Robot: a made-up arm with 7 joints. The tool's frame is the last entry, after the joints.
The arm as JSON. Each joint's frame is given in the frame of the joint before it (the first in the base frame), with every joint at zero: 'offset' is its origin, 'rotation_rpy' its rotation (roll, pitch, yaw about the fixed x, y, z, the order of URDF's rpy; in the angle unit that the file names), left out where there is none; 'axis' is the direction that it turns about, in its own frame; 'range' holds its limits. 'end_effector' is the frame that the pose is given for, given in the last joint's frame.
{
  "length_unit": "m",
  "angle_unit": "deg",
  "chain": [
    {
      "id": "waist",
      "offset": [
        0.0,
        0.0,
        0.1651
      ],
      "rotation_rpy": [
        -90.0,
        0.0,
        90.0
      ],
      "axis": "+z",
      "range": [
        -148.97,
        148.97
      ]
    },
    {
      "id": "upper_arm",
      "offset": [
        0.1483,
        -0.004,
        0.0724
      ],
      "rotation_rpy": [
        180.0,
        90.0,
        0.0
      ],
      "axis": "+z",
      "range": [
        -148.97,
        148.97
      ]
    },
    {
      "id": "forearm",
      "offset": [
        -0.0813,
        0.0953,
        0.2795
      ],
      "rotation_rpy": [
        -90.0,
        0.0,
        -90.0
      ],
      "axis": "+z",
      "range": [
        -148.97,
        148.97
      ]
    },
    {
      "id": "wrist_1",
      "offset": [
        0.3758,
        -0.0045,
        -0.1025
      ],
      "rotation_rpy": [
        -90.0,
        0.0,
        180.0
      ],
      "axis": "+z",
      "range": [
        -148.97,
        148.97
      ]
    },
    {
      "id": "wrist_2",
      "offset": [
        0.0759,
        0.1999,
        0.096
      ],
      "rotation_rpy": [
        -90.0,
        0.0,
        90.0
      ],
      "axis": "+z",
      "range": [
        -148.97,
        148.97
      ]
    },
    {
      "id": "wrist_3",
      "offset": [
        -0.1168,
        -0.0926,
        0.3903
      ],
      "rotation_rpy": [
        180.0,
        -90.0,
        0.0
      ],
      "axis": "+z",
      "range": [
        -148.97,
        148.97
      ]
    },
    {
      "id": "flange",
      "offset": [
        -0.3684,
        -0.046,
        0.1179
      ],
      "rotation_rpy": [
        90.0,
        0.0,
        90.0
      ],
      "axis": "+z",
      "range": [
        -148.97,
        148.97
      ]
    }
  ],
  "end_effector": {
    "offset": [
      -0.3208,
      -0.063,
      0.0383
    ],
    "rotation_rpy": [
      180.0,
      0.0,
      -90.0
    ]
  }
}
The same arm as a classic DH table. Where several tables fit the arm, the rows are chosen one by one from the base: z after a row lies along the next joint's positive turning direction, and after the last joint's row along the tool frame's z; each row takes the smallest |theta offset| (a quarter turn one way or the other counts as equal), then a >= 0, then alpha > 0; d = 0 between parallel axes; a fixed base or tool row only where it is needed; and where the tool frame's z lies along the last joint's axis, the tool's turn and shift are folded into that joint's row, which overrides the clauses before.
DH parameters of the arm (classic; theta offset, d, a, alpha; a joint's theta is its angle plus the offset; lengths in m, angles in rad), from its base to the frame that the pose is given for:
base (fixed): -1.5708 0.1651 0 1.5708
waist: 1.5708 0.0724 0.004 1.5708
upper_arm: 0 0.1312 0.0953 1.5708
forearm: 0 -0.1838 -0.3758 -1.5708
wrist_1: 1.5708 0.1005 0.1999 -1.5708
wrist_2: -1.5708 0.3144 0.0926 -1.5708
wrist_3: 0 0.0011 -0.046 1.5708
flange: 0.1939 0 -0.3269 3.1416
tool (fixed): 1.7647 0.3301 0 0
Joint limits (rad, base to tool): -2.6..2.6 -2.6..2.6 -2.6..2.6 -2.6..2.6 -2.6..2.6 -2.6..2.6 -2.6..2.6

